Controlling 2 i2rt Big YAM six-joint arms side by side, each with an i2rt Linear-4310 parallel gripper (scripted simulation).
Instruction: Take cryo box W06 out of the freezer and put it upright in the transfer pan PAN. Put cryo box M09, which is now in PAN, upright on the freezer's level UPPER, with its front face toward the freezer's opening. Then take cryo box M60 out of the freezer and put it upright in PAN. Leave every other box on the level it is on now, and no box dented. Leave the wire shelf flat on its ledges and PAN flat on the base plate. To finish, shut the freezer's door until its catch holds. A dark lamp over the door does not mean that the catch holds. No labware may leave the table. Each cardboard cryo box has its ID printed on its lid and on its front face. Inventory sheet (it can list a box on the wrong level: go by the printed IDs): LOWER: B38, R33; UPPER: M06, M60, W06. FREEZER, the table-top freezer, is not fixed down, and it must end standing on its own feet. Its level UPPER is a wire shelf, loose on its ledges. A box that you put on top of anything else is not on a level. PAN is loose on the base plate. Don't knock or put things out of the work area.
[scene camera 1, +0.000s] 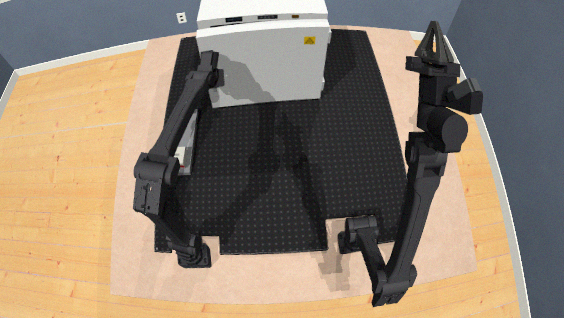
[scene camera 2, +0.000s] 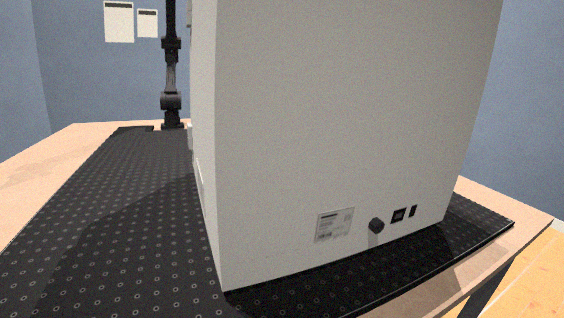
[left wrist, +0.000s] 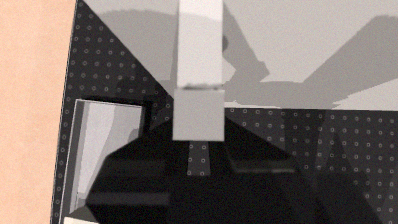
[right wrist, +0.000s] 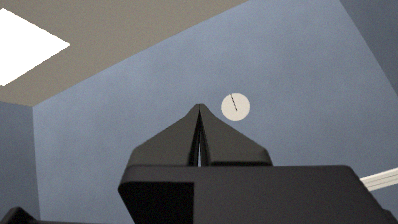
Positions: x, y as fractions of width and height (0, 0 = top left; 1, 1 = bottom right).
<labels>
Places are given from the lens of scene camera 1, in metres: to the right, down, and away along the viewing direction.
my right gripper (scene camera 1: 0.77, 0.07): 0.27, -0.25, 0.51
freezer door (scene camera 1: 0.48, 0.19): -0.04, -0.37, 1.27
</labels>
